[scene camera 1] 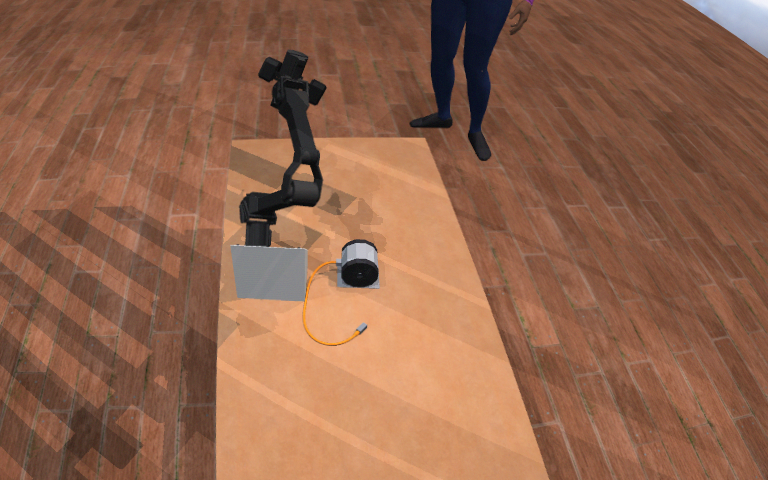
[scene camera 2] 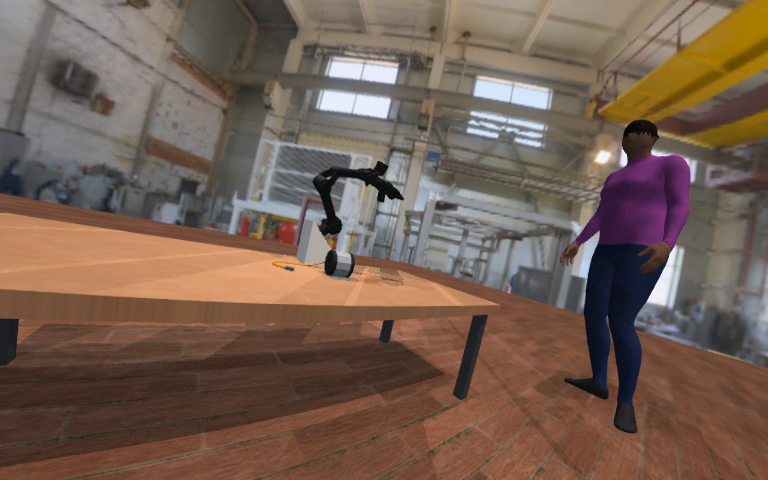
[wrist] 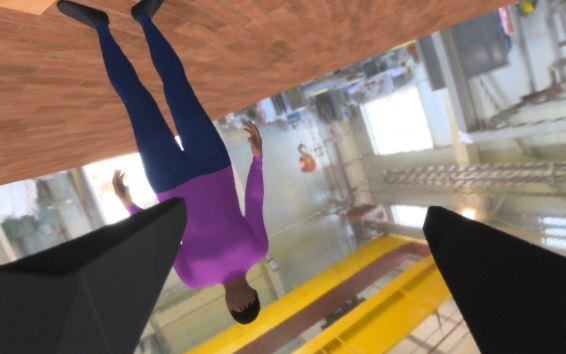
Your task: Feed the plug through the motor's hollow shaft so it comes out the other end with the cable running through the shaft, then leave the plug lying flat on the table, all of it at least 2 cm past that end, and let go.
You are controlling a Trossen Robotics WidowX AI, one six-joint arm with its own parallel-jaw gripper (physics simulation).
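Seen in the pictures: gripper, fingertip midpoint: (scene camera 2: pixel 401 197) (wrist: pixel 307 213); arm's base at its link origin: (scene camera 1: pixel 256 246) (scene camera 2: pixel 316 234).
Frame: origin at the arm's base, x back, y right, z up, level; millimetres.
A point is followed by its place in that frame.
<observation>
The grey plug (scene camera 1: pixel 361 328) @[x -270, y 179, z -128 mm] (scene camera 2: pixel 289 268) @[x -278, y 177, z -133 mm] lies on the table in front of the motor. Its orange cable (scene camera 1: pixel 304 311) @[x -123, y 110, z -138 mm] curves round on the table to the motor's left side. The motor (scene camera 1: pixel 359 253) @[x -277, y -9, z -39 mm] (scene camera 2: pixel 341 264) @[x -331, y -4, z -84 mm], a silver drum with black end caps, lies on its side on a light base. A small spot shows at the middle of its near cap; the inside of the shaft is too small to see. My gripper (scene camera 1: pixel 292 80) @[x -107, y -395, z 300 mm] (scene camera 2: pixel 391 198) @[x -107, y -395, z 300 mm] (wrist: pixel 307 213) @[x -107, y -395, z 300 mm] is open and empty, raised high and far from the plug and motor. The plug and motor do not show in the wrist view.
An upright grey panel (scene camera 1: pixel 269 272) @[x -34, y 65, z -30 mm] (scene camera 2: pixel 313 243) @[x -129, y 51, z -37 mm] stands on the wooden table (scene camera 1: pixel 396 396) @[x -335, y 382, z -141 mm] (scene camera 2: pixel 141 283) @[x -577, y 550, z -141 mm], left of the motor and in front of the arm's base. A person (scene camera 1: pixel 470 56) (scene camera 2: pixel 640 203) (wrist: pixel 210 225) in a purple top stands beyond the table's far end.
</observation>
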